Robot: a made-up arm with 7 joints.
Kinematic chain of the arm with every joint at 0, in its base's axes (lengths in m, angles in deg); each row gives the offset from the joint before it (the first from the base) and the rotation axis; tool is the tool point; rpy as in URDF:
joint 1: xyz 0 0 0.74 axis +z
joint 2: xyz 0 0 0.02 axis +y
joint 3: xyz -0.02 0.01 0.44 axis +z
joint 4: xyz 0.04 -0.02 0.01 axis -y
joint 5: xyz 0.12 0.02 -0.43 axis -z
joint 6: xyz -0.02 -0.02 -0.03 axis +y
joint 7: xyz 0.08 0 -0.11 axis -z
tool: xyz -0.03 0.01 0 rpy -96.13 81.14 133.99
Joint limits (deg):
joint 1: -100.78..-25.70
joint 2: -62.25..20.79
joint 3: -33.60..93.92
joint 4: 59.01..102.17
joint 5: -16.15..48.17
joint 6: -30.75..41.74
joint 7: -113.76..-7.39
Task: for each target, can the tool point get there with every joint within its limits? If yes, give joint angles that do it. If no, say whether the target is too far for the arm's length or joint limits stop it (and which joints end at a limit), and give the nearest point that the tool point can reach.
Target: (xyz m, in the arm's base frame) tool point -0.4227 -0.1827 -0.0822
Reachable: no: joint limits stop it (at a limit: joint 1, joint 2, joint 3, joint 4, joint 5, joint 6) | nearest point -0.4075 -0.4293 0.7787 | short by 0.896 m
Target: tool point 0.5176 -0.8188 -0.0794
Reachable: no: too far | nearest point 0.3185 -0.5038 0.7419 | short by 0.902 m
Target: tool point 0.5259 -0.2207 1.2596
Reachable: yes | joints -79.00 -7.73 54.02 68.20 0.37 -23.78 -102.97
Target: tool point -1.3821 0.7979 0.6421
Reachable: no: too far | nearest point -0.4273 0.7613 1.0978 | short by 1.059 m
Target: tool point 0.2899 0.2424 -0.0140
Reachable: no: joint limits stop it (at a limit: joint 2, joint 3, joint 4, joint 5, joint 6) | nearest point 0.4763 0.3983 0.7794 | short by 0.830 m
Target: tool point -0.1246 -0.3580 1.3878
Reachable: yes | joints -82.47 -26.59 -13.50 77.11 14.33 26.06 -58.23
